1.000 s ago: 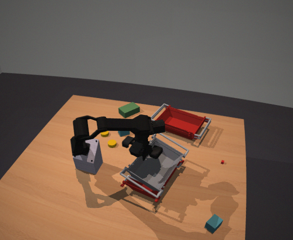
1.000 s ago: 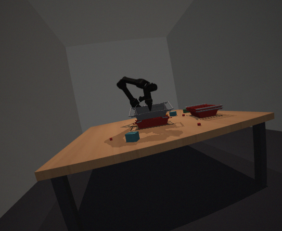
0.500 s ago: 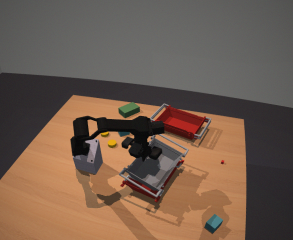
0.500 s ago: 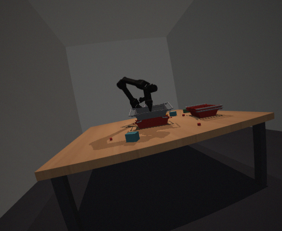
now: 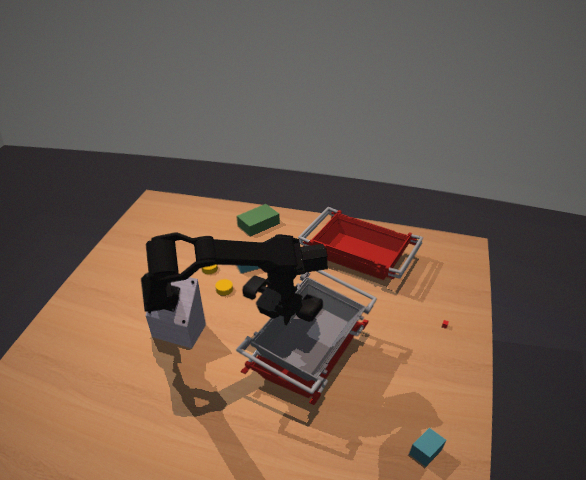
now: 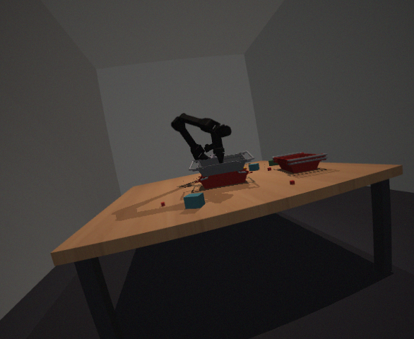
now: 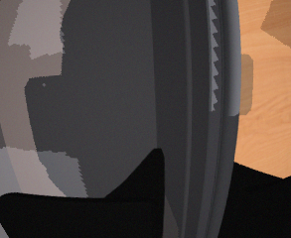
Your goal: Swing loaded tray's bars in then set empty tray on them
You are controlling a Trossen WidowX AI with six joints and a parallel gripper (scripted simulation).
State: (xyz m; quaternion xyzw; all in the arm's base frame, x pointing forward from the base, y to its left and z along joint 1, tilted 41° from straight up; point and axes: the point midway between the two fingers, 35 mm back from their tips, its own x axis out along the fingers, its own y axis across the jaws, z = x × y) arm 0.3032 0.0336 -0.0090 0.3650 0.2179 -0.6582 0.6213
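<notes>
Now: gripper tip 70 mm short of the grey tray, 20 mm to the left of it and 20 mm below it. Also, from my gripper tip: tiny red cube: 400 mm ahead, 200 mm to the left, 90 mm below; then green block: 260 mm behind, 500 mm to the left, 80 mm below.
</notes>
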